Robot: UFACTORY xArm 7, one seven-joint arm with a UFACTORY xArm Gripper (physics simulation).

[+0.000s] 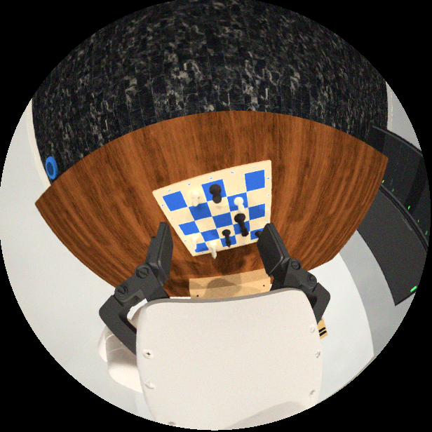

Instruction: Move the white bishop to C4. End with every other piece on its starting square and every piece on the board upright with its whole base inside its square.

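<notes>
The chessboard point(255, 180), with blue and cream squares, lies on the table ahead of the gripper. White pieces stand at its far left point(195, 198), right of its middle point(239, 203), and at the near left edge point(213, 248), with a pale one beside the last point(195, 242). Which is the white bishop is too small to tell. Black pieces stand at the far side point(216, 192), right of the middle point(241, 223) and near the near edge point(227, 236). Another black piece point(258, 234) is partly hidden by the right finger. My gripper point(217, 233) is open and empty, above the board's near part.
The board lies on a brown wooden table point(320, 200). A light wooden block point(230, 286) is between the gripper's base and the board. A dark curved object with green lights point(400, 220) is at the right. A blue ring point(47, 167) shows at the far left, past the table's edge.
</notes>
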